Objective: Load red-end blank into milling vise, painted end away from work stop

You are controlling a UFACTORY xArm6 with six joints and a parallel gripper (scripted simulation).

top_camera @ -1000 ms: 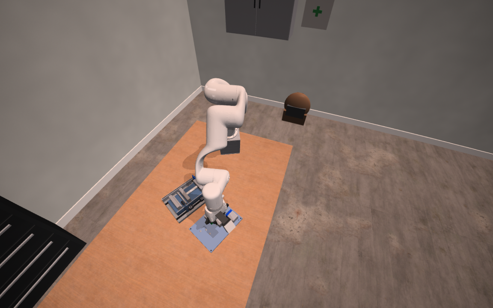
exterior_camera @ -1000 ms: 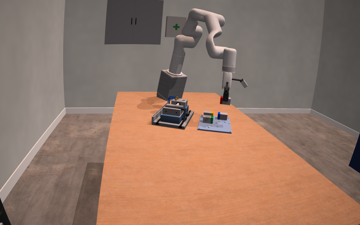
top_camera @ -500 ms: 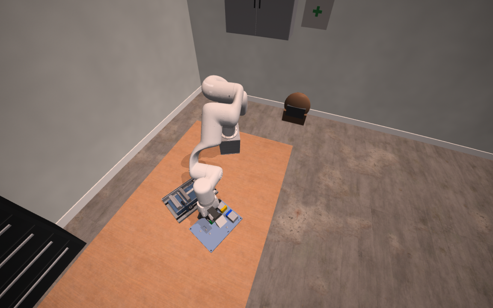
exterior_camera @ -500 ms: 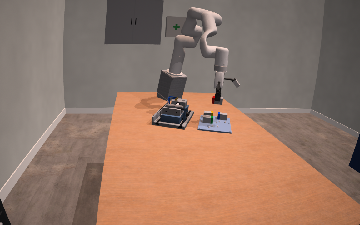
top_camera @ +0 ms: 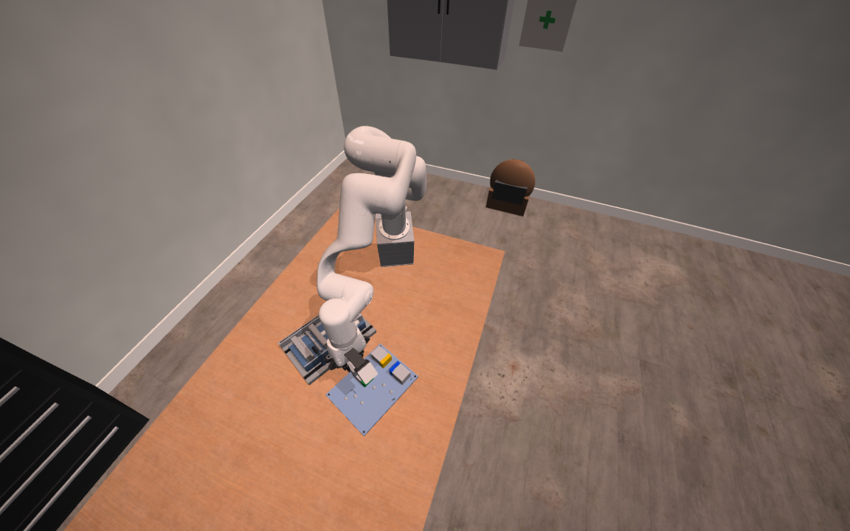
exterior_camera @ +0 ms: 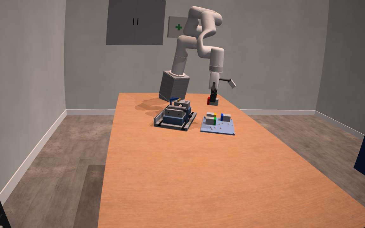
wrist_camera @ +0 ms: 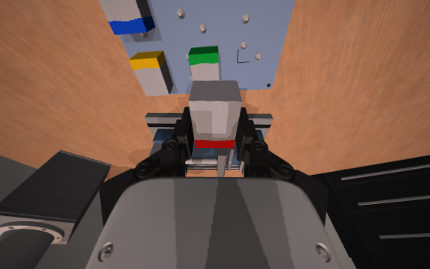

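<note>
Right now the fixed jaw is 220 mm to the right of my hand, 90 mm below it and 10 mm behind it. The rest, counted from my hand: green-ended blank 140 mm below, 10 mm to the left, 10 mm behind; then infeed plate 170 mm below, 50 mm to the left; then red-ended blank 20 mm below.
</note>
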